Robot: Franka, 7 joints.
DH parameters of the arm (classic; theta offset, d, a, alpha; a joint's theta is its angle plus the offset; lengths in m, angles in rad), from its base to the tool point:
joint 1: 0 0.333 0 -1.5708
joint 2: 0 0 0 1.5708
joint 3: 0 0.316 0.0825 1.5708
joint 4: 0 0 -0.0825 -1.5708
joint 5: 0 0.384 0 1.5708
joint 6: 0 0 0.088 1.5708
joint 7: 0 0.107 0 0
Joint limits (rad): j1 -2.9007..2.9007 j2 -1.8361..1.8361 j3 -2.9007..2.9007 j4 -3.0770..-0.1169 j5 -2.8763..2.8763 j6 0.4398..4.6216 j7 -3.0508..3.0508
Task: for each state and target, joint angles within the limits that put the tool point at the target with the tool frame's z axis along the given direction. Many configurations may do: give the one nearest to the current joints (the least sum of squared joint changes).
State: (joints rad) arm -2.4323 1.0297 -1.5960 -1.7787 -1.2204 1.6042 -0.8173
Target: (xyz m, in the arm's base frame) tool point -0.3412 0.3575 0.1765 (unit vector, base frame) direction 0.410 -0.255 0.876
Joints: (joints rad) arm -2.7866 1.7350 -1.1010 -1.7798 -0.7694 0.9226 -0.8173
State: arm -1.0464 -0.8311 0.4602 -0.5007 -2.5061 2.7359 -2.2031
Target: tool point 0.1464 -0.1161 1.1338 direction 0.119 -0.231 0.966
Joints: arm -1.0756 -0.1500 0.0988 -0.4758 -2.5421 3.0624 -2.2031
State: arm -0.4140 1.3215 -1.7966 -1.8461 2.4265 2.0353 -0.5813
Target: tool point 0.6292 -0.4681 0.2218 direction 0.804 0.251 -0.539
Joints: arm 0.0094 1.5174 -1.3959 -1.2517 2.4745 1.6830 -0.5813
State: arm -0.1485 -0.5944 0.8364 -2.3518 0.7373 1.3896 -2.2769
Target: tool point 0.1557 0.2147 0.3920 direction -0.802 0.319 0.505
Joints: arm -0.1484 -0.3493 0.5672 -2.8015 1.3031 0.5420 -2.2769
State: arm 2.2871 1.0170 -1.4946 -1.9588 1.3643 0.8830 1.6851
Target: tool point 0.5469 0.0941 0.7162 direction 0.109 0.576 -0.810
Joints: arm 1.3197 0.5782 -1.8589 -1.3621 1.2552 1.1931 1.6851
